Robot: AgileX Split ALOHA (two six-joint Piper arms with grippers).
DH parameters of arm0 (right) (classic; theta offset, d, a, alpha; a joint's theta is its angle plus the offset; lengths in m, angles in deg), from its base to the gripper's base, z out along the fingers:
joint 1: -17.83 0.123 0 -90
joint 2: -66.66 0 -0.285 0
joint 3: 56.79 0 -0.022 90
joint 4: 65.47 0.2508 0 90
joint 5: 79.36 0 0.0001 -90
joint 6: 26.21 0.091 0 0
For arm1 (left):
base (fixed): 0 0 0 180
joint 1: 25.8 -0.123 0 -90
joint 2: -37.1 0 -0.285 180
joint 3: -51.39 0 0.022 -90
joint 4: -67.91 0.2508 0 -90
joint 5: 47.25 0 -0.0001 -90
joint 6: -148.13 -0.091 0 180
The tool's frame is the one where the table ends.
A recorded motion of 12 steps. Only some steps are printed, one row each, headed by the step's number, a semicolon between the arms.
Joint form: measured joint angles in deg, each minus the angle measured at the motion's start. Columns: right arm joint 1, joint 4, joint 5, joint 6, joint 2, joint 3; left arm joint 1, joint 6, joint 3, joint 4, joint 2, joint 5.
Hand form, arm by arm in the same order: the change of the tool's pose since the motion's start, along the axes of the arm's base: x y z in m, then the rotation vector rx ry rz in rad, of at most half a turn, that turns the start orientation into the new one. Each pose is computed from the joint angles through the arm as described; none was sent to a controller.
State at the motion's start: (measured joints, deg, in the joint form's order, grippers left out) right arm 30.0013 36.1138 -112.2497 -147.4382 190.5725 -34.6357; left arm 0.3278 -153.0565 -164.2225 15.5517 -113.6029 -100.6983
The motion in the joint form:
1: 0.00 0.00 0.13 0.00 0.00 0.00; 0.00 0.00 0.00 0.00 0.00 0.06
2: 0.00 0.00 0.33 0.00 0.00 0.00; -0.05 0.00 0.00 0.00 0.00 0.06
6: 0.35 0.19 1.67 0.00 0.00 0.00; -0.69 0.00 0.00 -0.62 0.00 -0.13
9: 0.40 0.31 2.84 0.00 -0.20 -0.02; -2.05 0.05 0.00 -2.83 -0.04 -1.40
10: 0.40 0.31 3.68 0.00 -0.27 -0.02; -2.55 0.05 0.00 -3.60 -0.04 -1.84
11: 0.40 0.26 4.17 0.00 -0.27 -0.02; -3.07 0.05 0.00 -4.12 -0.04 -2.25
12: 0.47 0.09 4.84 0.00 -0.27 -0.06; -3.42 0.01 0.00 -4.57 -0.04 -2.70
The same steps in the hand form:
1: 0.0001 -0.0002 -0.0001 -0.0019 0.0001 -0.0012; 0.0001 0.0000 0.0000 0.0000 -0.0007 0.0008
2: 0.0002 -0.0004 -0.0003 -0.0048 0.0001 -0.0031; 0.0003 0.0004 0.0000 0.0000 -0.0007 0.0016
6: 0.0002 0.0001 -0.0013 -0.0226 0.0011 -0.0126; 0.0032 0.0047 0.0006 -0.0089 0.0058 0.0150
9: 0.0010 -0.0011 -0.0009 -0.0377 -0.0019 -0.0247; 0.0077 0.0132 0.0024 -0.0417 0.0369 0.0395
10: 0.0014 -0.0021 -0.0011 -0.0496 -0.0027 -0.0327; 0.0094 0.0164 0.0032 -0.0535 0.0469 0.0482
11: 0.0016 -0.0028 -0.0015 -0.0573 -0.0026 -0.0367; 0.0112 0.0199 0.0037 -0.0617 0.0548 0.0557
12: 0.0018 -0.0031 -0.0020 -0.0685 -0.0035 -0.0395; 0.0122 0.0222 0.0042 -0.0691 0.0622 0.0588

